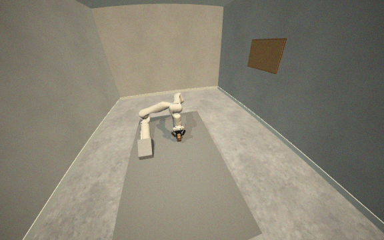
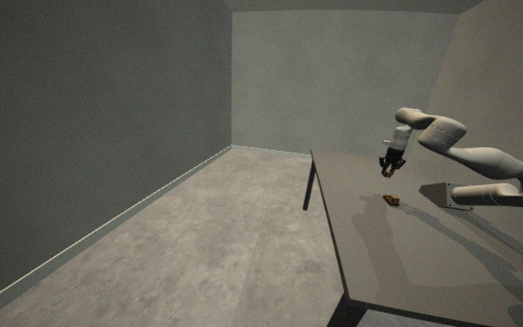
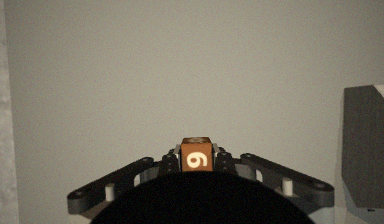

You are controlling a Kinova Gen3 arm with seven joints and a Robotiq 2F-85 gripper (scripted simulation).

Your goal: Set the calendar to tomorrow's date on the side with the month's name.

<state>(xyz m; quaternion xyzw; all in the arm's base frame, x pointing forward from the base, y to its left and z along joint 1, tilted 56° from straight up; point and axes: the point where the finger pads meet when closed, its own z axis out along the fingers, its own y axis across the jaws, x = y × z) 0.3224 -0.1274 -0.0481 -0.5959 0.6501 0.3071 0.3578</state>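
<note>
The orange tray lies 11 cm to the left of my hand and 12 cm below it. The rest, counted from my hand: digit cube: 1 cm below.
</note>
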